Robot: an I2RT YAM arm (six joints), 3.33 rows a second.
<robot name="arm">
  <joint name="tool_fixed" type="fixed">
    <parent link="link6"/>
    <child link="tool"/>
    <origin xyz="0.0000 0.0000 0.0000" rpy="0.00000 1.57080 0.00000"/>
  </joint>
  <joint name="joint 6" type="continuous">
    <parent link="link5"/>
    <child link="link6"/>
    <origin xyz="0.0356 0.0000 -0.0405" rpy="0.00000 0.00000 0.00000"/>
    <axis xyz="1 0 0"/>
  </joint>
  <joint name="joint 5" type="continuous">
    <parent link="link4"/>
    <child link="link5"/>
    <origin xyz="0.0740 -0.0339 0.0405" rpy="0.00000 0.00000 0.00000"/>
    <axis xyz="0 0 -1"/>
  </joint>
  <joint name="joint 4" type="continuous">
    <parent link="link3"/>
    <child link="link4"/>
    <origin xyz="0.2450 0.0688 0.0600" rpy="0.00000 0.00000 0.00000"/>
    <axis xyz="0 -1 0"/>
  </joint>
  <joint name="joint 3" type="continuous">
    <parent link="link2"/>
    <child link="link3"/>
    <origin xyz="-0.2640 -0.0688 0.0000" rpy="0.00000 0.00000 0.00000"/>
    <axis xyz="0 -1 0"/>
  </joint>
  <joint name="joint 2" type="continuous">
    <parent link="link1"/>
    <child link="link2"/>
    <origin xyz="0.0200 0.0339 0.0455" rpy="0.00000 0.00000 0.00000"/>
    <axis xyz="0 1 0"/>
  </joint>
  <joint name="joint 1" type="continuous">
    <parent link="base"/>
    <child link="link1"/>
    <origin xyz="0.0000 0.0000 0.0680" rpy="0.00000 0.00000 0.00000"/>
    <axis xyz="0 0 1"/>
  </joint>
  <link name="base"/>
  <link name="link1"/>
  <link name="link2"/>
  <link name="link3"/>
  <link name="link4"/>
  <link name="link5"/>
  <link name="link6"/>
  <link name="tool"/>
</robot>
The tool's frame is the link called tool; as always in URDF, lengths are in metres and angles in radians. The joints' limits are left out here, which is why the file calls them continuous.
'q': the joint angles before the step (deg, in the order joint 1, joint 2, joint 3, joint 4, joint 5, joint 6). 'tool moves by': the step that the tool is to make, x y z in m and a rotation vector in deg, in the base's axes. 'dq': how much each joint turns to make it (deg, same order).
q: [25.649, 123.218, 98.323, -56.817, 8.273, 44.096]
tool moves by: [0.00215, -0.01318, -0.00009, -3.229, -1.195, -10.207]
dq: [-1.355, 0.023, 0.000, -1.814, 4.546, 8.480]
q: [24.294, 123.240, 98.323, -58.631, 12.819, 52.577]
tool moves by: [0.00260, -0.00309, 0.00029, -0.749, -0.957, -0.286]
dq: [-0.438, 0.000, 0.000, 0.634, 1.049, -0.285]
